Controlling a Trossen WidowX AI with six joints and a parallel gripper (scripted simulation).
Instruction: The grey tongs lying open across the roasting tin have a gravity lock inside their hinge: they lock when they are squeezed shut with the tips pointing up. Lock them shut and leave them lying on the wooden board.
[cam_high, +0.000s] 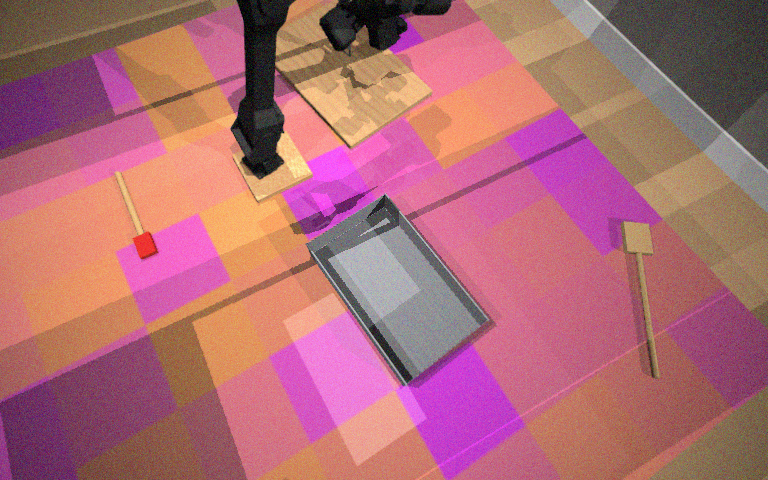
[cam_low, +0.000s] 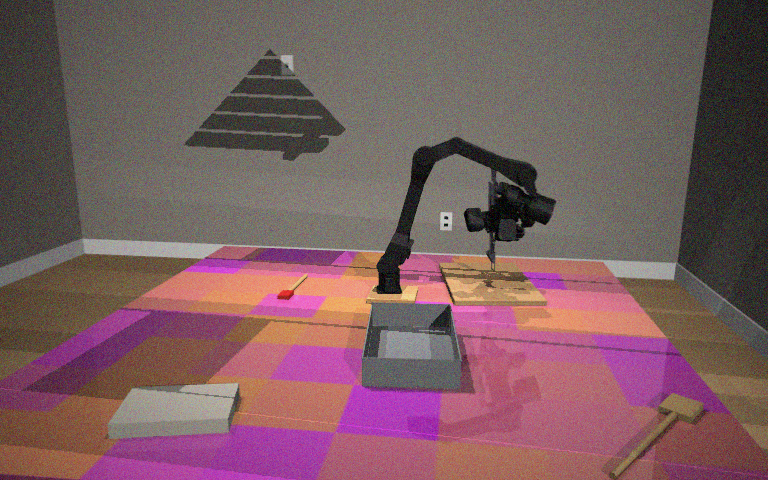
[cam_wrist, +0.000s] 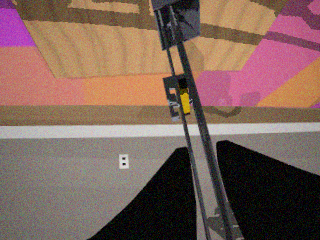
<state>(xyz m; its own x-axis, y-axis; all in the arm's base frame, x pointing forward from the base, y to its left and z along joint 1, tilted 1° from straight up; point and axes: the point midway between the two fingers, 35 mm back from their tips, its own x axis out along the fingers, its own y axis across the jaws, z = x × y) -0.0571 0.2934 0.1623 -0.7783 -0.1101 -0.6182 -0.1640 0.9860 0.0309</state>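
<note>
The wooden board lies 150 mm below my gripper tip. Round my gripper tip: grey roasting tin (470 mm ahead, 270 mm to the right, 130 mm below); then red-headed tool (550 mm to the right, 150 mm below, 40 mm ahead); then flat white block (700 mm ahead, 680 mm to the right, 140 mm below).
</note>
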